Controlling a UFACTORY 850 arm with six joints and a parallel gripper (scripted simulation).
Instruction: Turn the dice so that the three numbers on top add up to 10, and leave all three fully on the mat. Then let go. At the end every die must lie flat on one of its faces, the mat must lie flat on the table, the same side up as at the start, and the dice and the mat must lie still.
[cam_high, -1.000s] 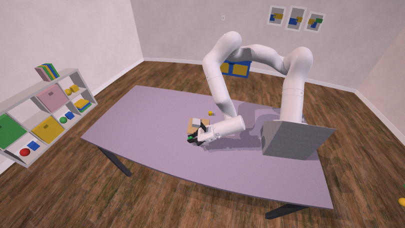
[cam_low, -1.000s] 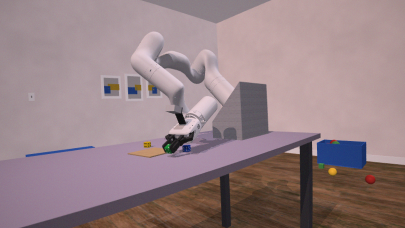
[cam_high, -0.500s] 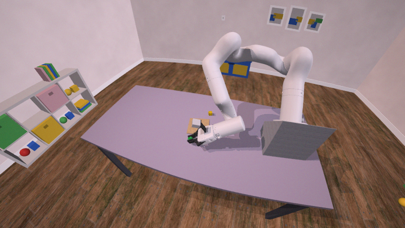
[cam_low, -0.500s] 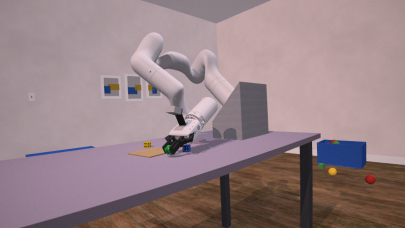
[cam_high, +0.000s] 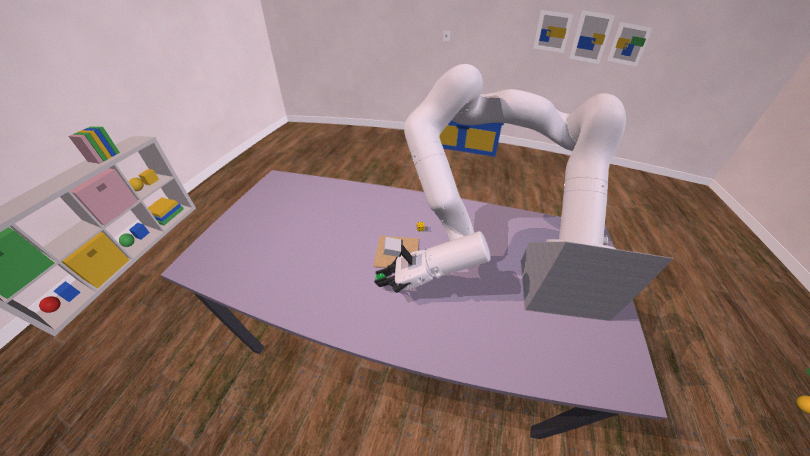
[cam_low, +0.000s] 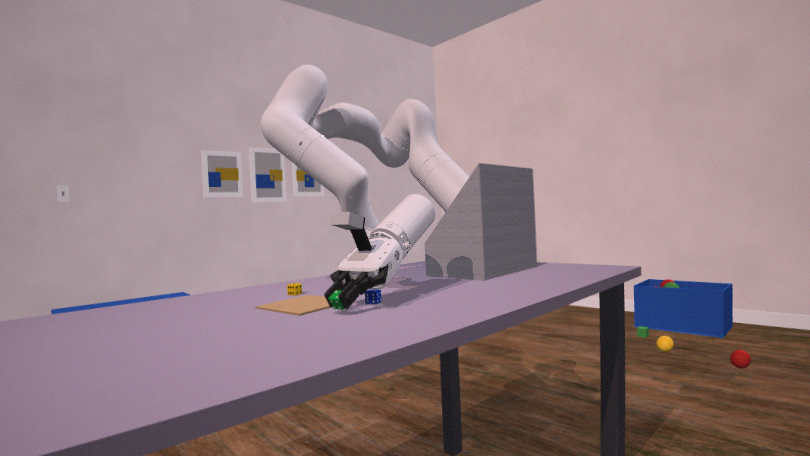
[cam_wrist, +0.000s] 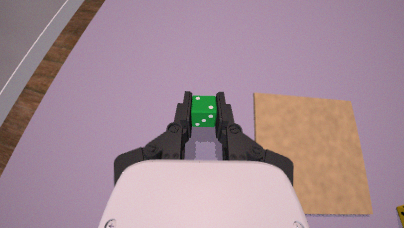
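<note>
Right now my hand is 10 mm short of the green die and 10 mm above it. Round my hand: blue die: 100 mm behind, 30 mm to the right, 20 mm below; tan mat: 10 mm behind, 140 mm to the right, 30 mm below; yellow die: 60 mm behind, 270 mm to the right, 20 mm below.
</note>
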